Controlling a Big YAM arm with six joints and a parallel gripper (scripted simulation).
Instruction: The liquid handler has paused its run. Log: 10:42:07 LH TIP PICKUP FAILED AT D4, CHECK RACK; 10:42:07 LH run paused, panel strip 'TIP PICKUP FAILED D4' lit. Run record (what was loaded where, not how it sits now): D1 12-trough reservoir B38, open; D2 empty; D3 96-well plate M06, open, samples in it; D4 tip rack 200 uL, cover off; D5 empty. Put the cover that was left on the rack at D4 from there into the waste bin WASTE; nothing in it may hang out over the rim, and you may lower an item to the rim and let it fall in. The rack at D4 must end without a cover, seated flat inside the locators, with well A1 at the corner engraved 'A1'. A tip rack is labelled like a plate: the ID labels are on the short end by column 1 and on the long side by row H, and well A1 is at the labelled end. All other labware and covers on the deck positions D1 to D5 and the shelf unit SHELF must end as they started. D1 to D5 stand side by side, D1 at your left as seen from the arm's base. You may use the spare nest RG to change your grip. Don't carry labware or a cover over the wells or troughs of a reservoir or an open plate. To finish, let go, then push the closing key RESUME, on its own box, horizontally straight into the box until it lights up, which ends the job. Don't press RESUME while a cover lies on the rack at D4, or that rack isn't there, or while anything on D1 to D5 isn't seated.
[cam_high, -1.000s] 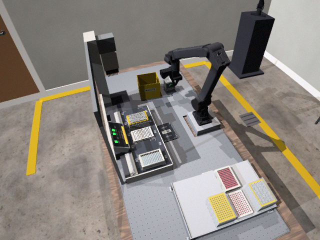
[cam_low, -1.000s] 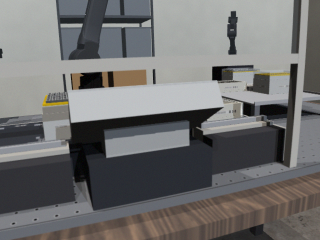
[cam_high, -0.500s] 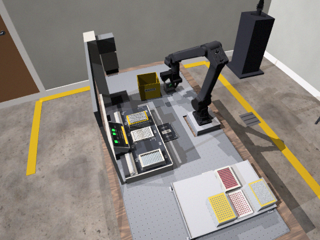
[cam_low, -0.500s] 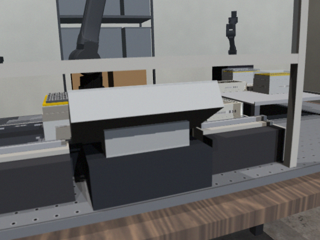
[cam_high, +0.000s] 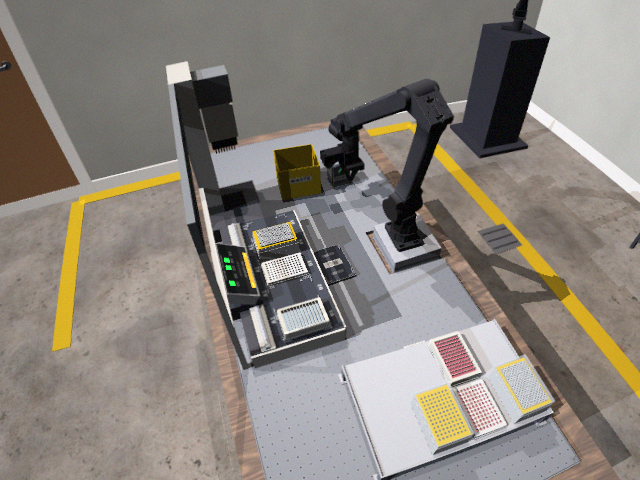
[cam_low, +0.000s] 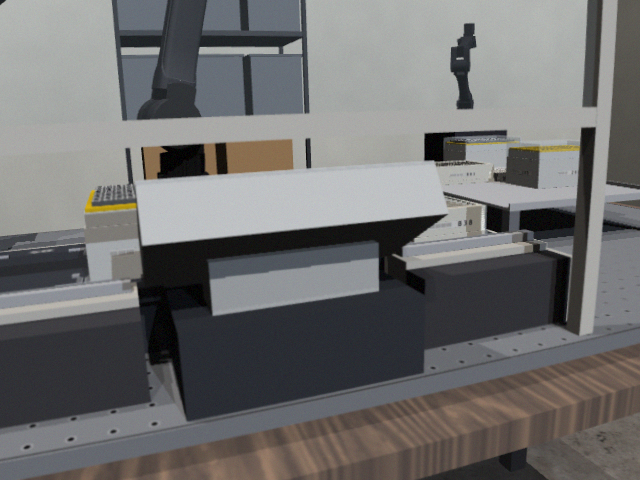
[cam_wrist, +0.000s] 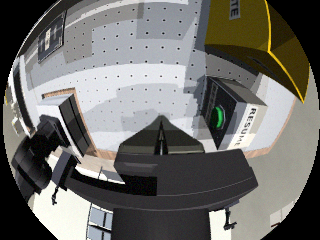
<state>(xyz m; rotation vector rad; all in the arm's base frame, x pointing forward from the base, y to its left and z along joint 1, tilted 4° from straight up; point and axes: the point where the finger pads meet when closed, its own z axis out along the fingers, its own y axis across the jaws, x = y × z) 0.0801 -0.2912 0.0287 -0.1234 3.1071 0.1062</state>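
Now: the resume box 10 mm ahead of my hand, 90 mm to the right of it and 20 mm below it. Round my hand: white well plate 330 mm ahead, 320 mm to the left, 20 mm below; clear cover 170 mm ahead, 140 mm to the right, 70 mm below; yellow waste bin 170 mm ahead, 140 mm to the right, 50 mm below.
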